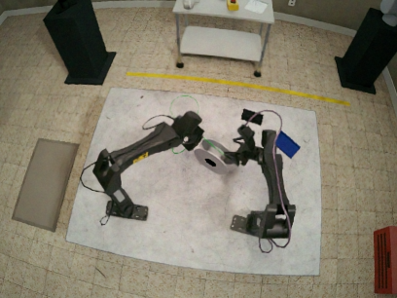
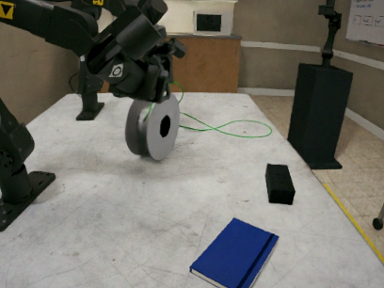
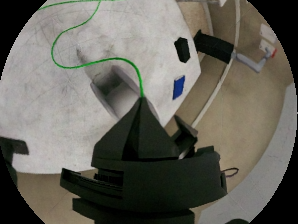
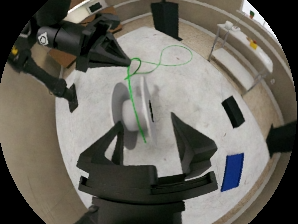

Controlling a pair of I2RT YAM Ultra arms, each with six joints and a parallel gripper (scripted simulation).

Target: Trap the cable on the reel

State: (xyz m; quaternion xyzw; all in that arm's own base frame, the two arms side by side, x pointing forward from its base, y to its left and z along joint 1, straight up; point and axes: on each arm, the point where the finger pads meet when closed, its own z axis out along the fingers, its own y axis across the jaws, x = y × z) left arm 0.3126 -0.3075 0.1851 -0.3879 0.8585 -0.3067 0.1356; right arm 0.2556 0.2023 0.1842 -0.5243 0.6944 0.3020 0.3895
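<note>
My left gripper is now 40 mm past the grey reel, 60 mm to the left of it and 100 mm above it. Also, from my left hand: black block 240 mm ahead, 240 mm to the right, 170 mm below; then blue notebook 110 mm ahead, 420 mm to the right, 180 mm below.
My right gripper is now 10 cm above the grey reel, 6 cm to the right of it and 1 cm past it. Round my right hand: black block (28 cm ahead, 17 cm below, 11 cm to the right); blue notebook (30 cm to the right, 18 cm below, 15 cm ahead).
</note>
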